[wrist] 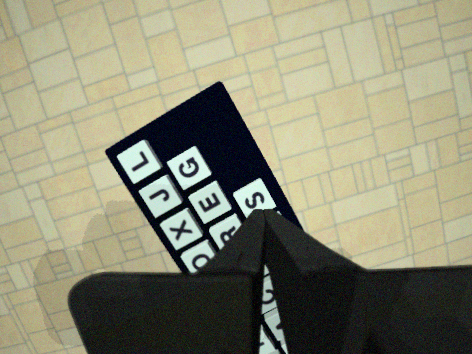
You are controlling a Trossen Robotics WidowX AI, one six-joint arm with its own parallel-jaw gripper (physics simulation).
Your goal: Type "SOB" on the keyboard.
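Frame: origin at the arm's base, x ahead, y left, z up, level; metres.
Seen in the pictures: gripper, between the fingertips: (262, 218).
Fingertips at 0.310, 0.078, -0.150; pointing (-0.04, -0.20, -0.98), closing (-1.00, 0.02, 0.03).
Pixels of each thing's top centre, then the offset from my fingertips to it, as dx, dy, dz. Level surfaces: height alone.
- dark keyboard, centre of its top: (262, 290) -0.001, +0.047, -0.018
- S key, centre of its top: (254, 200) +0.002, -0.004, -0.018
- O key, centre of its top: (201, 262) +0.032, +0.029, -0.018
- L key, centre of its top: (138, 162) +0.060, -0.026, -0.018
- J key, centre of its top: (160, 197) +0.051, -0.008, -0.018
- X key, centre of its top: (181, 230) +0.041, +0.011, -0.018
- G key, centre of its top: (189, 168) +0.035, -0.022, -0.018
- E key, centre of its top: (209, 203) +0.025, -0.003, -0.018
- R key, centre of its top: (230, 236) +0.015, +0.015, -0.018
- tan tiled surface, height of its surface: dz -0.035
The dark keyboard (200, 115) lies at an angle on the table, with white letter keys. The S key (254, 199) is at the middle of the wrist view, its lower edge meeting the tips of my gripper (262, 218) in the picture. My gripper is shut and empty. Whether the tips touch the S key, I cannot tell. The O key (199, 256) shows partly at the left of the fingers, its lower part hidden. The B key does not show. The fingers hide much of the lower keyboard.
The L key (140, 161), J key (161, 196), X key (182, 230), G key (189, 168), E key (209, 202) and part of the R key (228, 234) surround the fingers' left side. The tan tiled surface (350, 125) extends around the keyboard. Shadows fall at the lower left.
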